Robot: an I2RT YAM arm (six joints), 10 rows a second.
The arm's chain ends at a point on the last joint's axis. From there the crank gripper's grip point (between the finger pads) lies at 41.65 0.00 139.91 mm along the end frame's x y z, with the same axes.
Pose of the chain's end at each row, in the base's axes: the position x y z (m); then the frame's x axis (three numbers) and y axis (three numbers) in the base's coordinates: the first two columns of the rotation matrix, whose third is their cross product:
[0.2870 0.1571 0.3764 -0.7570 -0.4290 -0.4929 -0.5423 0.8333 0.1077]
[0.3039 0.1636 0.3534 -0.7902 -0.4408 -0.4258 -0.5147 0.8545 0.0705]
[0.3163 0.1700 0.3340 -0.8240 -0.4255 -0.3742 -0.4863 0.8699 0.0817]
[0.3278 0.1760 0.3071 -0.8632 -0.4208 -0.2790 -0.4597 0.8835 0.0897]
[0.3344 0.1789 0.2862 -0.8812 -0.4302 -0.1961 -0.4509 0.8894 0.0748]
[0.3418 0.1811 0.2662 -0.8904 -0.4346 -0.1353 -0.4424 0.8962 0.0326]
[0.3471 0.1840 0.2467 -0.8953 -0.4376 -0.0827 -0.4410 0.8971 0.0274]
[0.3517 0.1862 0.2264 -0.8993 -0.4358 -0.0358 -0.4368 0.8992 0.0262]
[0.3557 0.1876 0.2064 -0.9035 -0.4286 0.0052 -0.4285 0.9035 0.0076]
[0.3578 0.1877 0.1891 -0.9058 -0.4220 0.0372 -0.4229 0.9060 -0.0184]
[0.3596 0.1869 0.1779 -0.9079 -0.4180 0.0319 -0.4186 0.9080 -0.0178]
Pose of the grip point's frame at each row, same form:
[0.3065 0.1880 0.2351 -0.7570 -0.4290 -0.4929 -0.5423 0.8333 0.1077]
[0.3175 0.1837 0.2095 -0.7902 -0.4408 -0.4258 -0.5147 0.8545 0.0705]
[0.3227 0.1872 0.1892 -0.8240 -0.4255 -0.3742 -0.4863 0.8699 0.0817]
[0.3211 0.1873 0.1617 -0.8632 -0.4208 -0.2790 -0.4597 0.8835 0.0897]
[0.3176 0.1826 0.1412 -0.8812 -0.4302 -0.1961 -0.4509 0.8894 0.0748]
[0.3197 0.1754 0.1220 -0.8904 -0.4346 -0.1353 -0.4424 0.8962 0.0326]
[0.3185 0.1743 0.1039 -0.8953 -0.4376 -0.0827 -0.4410 0.8971 0.0274]
[0.3172 0.1735 0.0851 -0.8993 -0.4358 -0.0358 -0.4368 0.8992 0.0262]
[0.3170 0.1704 0.0667 -0.9035 -0.4286 0.0052 -0.4285 0.9035 0.0076]
[0.3164 0.1656 0.0509 -0.9058 -0.4220 0.0372 -0.4229 0.9060 -0.0184]
[0.3188 0.1654 0.0394 -0.9079 -0.4180 0.0319 -0.4186 0.9080 -0.0178]

